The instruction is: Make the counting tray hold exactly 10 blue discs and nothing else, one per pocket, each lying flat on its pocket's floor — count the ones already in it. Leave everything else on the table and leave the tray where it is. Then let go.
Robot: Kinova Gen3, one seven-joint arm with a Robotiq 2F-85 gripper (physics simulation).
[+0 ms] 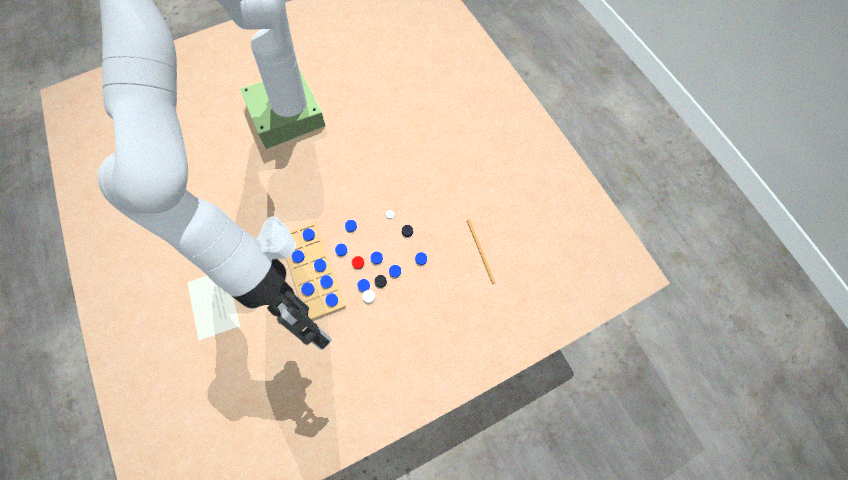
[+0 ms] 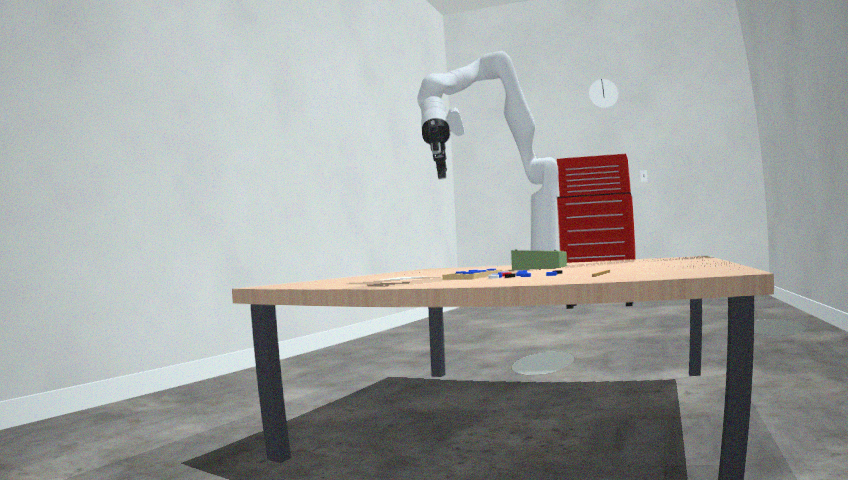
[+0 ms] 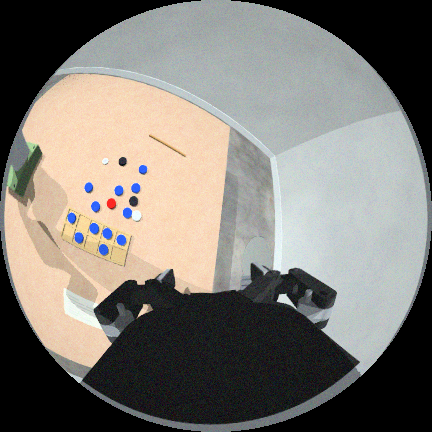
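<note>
The wooden counting tray (image 1: 303, 271) (image 2: 457, 276) (image 3: 119, 255) has two rows of pockets. Several hold blue discs, such as one blue disc (image 1: 308, 234) (image 3: 71, 218) in an end pocket; several other pockets are empty. Several loose blue discs lie beside the tray, including a blue disc (image 1: 351, 226) (image 3: 88, 187), a blue disc (image 1: 340, 249) (image 3: 95, 206) and a blue disc (image 1: 421, 258) (image 3: 143, 169). Another blue disc (image 1: 363, 285) (image 3: 127, 213) lies against a white disc (image 1: 368, 296) (image 3: 136, 216). My gripper (image 1: 324, 340) (image 2: 441, 176) (image 3: 212, 274) is open and empty, high above the table.
A red disc (image 1: 357, 262) (image 3: 111, 203), two black discs (image 1: 407, 230) (image 1: 380, 281) and a small white piece (image 1: 389, 214) lie among the loose blue discs. A thin wooden stick (image 1: 480, 251) (image 3: 167, 145) lies beyond them. A paper sheet (image 1: 209, 309) lies on the tray's other side.
</note>
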